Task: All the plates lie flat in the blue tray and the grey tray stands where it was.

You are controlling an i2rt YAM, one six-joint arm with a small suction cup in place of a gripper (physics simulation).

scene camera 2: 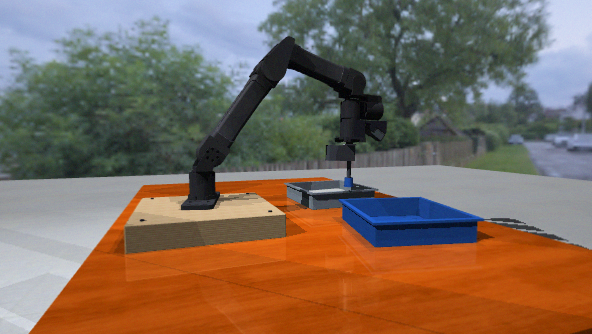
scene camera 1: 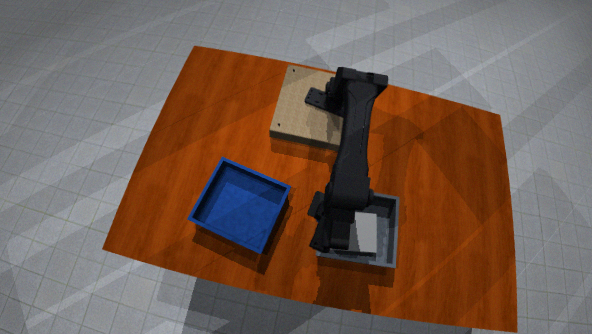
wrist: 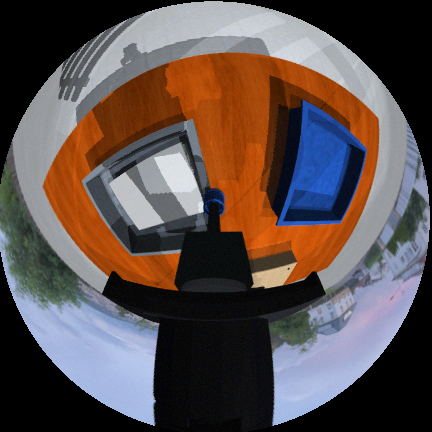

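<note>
A pale grey-white square plate lies in the grey tray. Whether more plates lie under it cannot be told. The arm hides part of the plate and tray in scene camera 1. The blue tray stands apart from the grey one and shows no plate inside. My gripper, a blue suction cup, points down with nothing on it. In the wrist view it overlaps the grey tray's side next to the plate's edge. It is hidden under the arm in scene camera 1.
The arm's base stands on a light wooden block at the back of the orange-brown table. The raised walls of both trays stand up from the table, with a strip of table between them.
</note>
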